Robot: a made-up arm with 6 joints. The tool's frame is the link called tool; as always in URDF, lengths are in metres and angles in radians.
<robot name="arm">
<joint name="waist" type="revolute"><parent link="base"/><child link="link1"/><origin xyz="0.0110 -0.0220 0.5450" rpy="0.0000 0.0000 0.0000"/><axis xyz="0 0 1"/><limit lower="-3.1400" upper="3.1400"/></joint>
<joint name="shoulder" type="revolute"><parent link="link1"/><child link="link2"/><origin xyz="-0.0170 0.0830 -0.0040" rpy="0.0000 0.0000 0.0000"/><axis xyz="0 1 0"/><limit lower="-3.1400" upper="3.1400"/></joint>
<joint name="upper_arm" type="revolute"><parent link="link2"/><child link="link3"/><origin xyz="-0.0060 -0.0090 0.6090" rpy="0.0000 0.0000 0.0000"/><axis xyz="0 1 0"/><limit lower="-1.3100" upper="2.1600"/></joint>
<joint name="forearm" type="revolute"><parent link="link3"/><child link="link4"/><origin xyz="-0.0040 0.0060 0.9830" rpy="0.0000 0.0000 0.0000"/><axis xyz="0 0 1"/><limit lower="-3.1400" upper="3.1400"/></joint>
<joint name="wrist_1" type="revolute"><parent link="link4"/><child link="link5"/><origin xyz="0.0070 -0.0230 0.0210" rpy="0.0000 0.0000 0.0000"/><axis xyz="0 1 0"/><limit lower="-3.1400" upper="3.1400"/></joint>
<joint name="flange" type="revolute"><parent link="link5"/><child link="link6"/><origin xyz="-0.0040 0.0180 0.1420" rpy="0.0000 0.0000 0.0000"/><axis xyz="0 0 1"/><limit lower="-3.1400" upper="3.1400"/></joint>
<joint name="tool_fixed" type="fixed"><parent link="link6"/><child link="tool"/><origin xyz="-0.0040 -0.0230 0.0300" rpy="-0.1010 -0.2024 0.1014"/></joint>
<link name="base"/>
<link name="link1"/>
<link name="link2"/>
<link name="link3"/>
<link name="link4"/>
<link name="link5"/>
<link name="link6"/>
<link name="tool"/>
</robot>
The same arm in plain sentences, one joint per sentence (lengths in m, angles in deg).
The arm has six revolute joints in a row. What follows holds with every joint at zero, and every direction is one of the base frame's.
The first joint is mounted 0.011 m along +x and 0.022 m along -y and 0.545 m along +z from the base frame's origin and rotates about +z, from -179.91 to 179.91 deg.
The second joint is mounted 0.017 m along -x and 0.083 m along +y and 0.004 m along -z from the first joint and rotates about +y, from -179.91 to 179.91 deg.
The third joint is mounted 0.006 m along -x and 0.009 m along -y and 0.609 m along +z from the second joint and rotates about +y, from -75.06 to 123.76 deg.
The fourth joint is mounted 0.004 m along -x and 0.006 m along +y and 0.983 m along +z from the third joint and rotates about +z, from -179.91 to 179.91 deg.
The fifth joint is mounted 0.007 m along +x and 0.023 m along -y and 0.021 m along +z from the fourth joint and rotates about +y, from -179.91 to 179.91 deg.
The sixth joint is mounted 0.004 m along -x and 0.018 m along +y and 0.142 m along +z from the fifth joint and rotates about +z, from -179.91 to 179.91 deg.
The tool frame, which is the frame that the pose is given for, is mounted 0.004 m along -x and 0.023 m along -y and 0.03 m along +z from the sixth joint; its axes are the base frame's turned by roll -5.79, pitch -11.6 and yaw 5.81 deg (as in URDF: about the fixed x, then y, then z).

